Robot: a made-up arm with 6 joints.
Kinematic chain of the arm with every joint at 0, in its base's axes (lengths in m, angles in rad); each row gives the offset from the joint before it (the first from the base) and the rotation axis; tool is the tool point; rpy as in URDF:
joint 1: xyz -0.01 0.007 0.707 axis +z
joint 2: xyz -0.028 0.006 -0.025 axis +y
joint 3: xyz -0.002 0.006 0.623 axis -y
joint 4: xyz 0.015 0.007 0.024 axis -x
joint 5: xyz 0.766 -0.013 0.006 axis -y
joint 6: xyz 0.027 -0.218 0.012 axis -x
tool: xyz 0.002 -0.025 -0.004 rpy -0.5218 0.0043 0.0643
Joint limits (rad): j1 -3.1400..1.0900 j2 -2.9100..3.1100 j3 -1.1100..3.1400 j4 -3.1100..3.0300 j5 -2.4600..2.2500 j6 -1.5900..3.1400
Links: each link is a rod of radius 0.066 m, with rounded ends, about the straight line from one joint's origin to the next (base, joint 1, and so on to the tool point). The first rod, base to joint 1, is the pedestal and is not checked.
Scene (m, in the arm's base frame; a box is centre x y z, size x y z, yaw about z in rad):
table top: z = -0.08
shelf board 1: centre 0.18 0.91 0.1 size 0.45 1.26 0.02 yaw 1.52
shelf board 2: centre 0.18 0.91 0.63 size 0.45 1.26 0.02 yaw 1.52
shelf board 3: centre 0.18 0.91 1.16 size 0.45 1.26 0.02 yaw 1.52
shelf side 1: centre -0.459 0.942 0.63 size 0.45 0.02 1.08 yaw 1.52
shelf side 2: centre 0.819 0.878 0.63 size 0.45 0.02 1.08 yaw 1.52
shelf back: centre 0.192 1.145 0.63 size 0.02 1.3 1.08 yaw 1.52
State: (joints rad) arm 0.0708 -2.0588 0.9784 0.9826 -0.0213 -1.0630
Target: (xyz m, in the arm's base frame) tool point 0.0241 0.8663 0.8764
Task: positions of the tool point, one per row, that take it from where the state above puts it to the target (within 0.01 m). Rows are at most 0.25 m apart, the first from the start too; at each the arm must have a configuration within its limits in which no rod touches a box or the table.
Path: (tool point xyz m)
1: -1.4025 -0.2221 0.4579
2: -1.3437 -0.2256 0.6595
3: -1.2296 -0.2189 0.8431
4: -1.0665 -0.1997 0.9940
5: -0.8651 -0.1667 1.0991
6: -0.6391 -0.1205 1.1485
7: -0.4050 -0.0631 1.1363
8: -0.4824 0.0390 1.1243
9: -0.5280 0.1773 1.1035
10: -0.5274 0.3401 1.0741
11: -0.4712 0.5105 1.0362
12: -0.3563 0.6685 0.9902
13: -0.1873 0.7933 0.9368
14: 0.0241 0.8663 0.8763

